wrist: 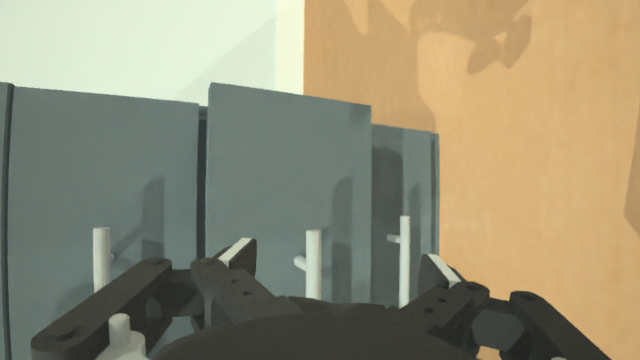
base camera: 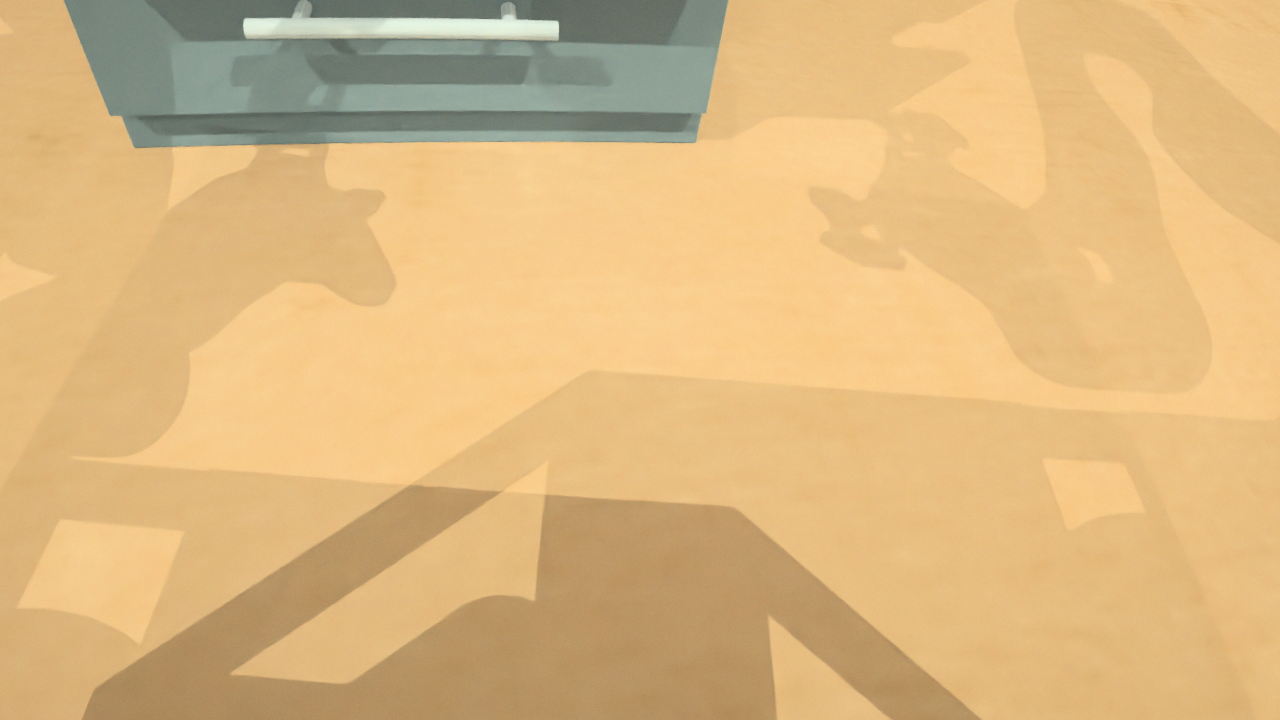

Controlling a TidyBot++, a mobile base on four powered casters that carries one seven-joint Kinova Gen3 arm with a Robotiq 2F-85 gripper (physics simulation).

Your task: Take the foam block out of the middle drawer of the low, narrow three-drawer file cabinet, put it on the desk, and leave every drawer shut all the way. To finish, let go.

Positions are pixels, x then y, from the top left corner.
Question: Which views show my gripper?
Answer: The wrist view only.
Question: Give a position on a drawer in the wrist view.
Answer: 292,171
